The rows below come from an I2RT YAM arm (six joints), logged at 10 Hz.
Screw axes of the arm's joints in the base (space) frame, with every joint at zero. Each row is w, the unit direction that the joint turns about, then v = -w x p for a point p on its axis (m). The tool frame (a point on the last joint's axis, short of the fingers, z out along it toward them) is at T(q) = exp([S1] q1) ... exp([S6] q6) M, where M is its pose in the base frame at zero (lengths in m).
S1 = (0, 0, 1, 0, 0, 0)
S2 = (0, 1, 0, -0.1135, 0, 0.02)
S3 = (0, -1, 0, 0.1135, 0, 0.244)
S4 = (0, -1, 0, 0.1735, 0, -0.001)
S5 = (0, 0, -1, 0, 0.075, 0)
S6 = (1, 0, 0, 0, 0.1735, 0)
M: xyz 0.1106 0 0.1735 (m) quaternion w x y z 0.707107 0 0.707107 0
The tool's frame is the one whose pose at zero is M.
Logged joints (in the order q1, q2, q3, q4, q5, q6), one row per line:
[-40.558, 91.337, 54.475, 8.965, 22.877, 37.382]
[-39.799, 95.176, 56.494, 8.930, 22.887, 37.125]
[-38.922, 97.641, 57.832, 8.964, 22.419, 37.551]
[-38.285, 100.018, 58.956, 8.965, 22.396, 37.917]
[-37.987, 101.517, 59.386, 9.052, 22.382, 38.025]
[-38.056, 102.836, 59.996, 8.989, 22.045, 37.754]
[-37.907, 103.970, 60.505, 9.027, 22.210, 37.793]
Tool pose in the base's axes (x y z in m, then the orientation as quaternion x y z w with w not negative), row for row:
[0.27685, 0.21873, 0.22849, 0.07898, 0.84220, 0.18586, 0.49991]
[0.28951, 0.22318, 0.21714, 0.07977, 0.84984, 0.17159, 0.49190]
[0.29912, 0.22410, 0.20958, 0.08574, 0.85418, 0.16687, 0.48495]
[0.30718, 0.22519, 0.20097, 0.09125, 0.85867, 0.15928, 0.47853]
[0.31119, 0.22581, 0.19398, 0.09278, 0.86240, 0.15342, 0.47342]
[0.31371, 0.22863, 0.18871, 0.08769, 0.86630, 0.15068, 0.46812]
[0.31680, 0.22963, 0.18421, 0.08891, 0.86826, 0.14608, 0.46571]
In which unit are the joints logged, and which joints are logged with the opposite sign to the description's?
The joints are logged in degrees. Opposite sign: q1.
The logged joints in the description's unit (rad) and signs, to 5 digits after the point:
[0.70787, 1.59413, 0.95077, 0.15647, 0.39928, 0.65244]
[0.69462, 1.66113, 0.98601, 0.15586, 0.39945, 0.64795]
[0.67932, 1.70416, 1.00936, 0.15645, 0.39129, 0.65539]
[0.66820, 1.74564, 1.02898, 0.15647, 0.39088, 0.66178]
[0.66300, 1.77181, 1.03648, 0.15799, 0.39064, 0.66366]
[0.66420, 1.79483, 1.04713, 0.15689, 0.38476, 0.65893]
[0.66160, 1.81462, 1.05601, 0.15755, 0.38764, 0.65961]

